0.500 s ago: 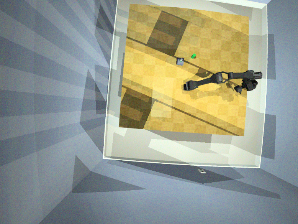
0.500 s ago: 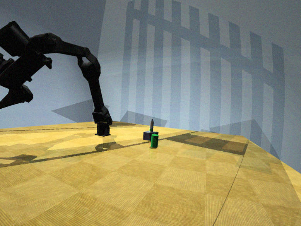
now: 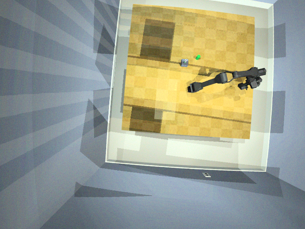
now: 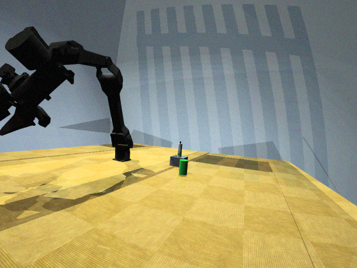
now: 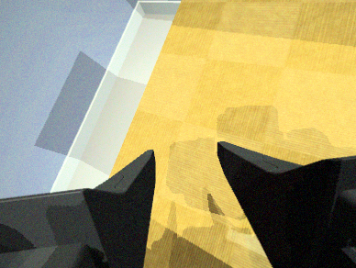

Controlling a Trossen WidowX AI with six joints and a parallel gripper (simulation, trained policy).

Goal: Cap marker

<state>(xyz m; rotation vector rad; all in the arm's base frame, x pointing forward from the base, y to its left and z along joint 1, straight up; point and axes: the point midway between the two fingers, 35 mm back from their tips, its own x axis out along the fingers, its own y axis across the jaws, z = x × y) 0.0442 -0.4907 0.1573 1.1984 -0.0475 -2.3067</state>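
Right now my gripper tip is 470 mm to the right of the green cap, 290 mm short of it and 100 mm above it. From my gripper tip the other things lie so: grey holder block 590 mm to the left, 220 mm ahead, 110 mm below.
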